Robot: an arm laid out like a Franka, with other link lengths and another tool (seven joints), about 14 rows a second.
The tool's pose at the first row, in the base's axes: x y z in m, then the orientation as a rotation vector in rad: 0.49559 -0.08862 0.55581 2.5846 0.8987 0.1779
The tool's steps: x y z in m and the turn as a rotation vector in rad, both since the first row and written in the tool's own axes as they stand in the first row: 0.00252 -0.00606 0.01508 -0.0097 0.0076 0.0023; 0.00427 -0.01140 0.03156 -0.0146 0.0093 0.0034; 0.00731 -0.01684 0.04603 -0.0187 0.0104 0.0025; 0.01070 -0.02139 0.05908 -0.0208 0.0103 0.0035; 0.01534 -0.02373 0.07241 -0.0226 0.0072 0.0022; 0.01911 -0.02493 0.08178 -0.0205 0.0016 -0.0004; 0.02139 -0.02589 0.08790 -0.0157 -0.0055 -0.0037; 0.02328 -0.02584 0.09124 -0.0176 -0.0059 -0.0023; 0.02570 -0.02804 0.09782 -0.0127 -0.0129 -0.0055; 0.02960 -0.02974 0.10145 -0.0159 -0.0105 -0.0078; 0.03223 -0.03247 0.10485 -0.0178 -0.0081 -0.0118; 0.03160 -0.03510 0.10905 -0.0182 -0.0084 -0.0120; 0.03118 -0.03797 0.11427 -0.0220 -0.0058 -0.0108
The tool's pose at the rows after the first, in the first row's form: 0.49782 -0.08764 0.53955 2.5778 0.8954 0.1924; 0.50020 -0.08811 0.52230 2.5740 0.8931 0.1969; 0.50304 -0.08705 0.50684 2.5700 0.8933 0.1997; 0.50631 -0.08595 0.49304 2.5685 0.8914 0.2007; 0.51189 -0.08575 0.47986 2.5658 0.8914 0.1970; 0.51647 -0.08561 0.47078 2.5658 0.8934 0.1881; 0.51921 -0.08550 0.46478 2.5676 0.8966 0.1760; 0.52154 -0.08546 0.46173 2.5665 0.8940 0.1767; 0.52380 -0.08453 0.45480 2.5685 0.8972 0.1647; 0.52679 -0.08209 0.45076 2.5647 0.8999 0.1685; 0.52814 -0.07961 0.44651 2.5613 0.9053 0.1712; 0.52718 -0.07949 0.44161 2.5608 0.9053 0.1710; 0.52650 -0.07940 0.43568 2.5583 0.9035 0.1762
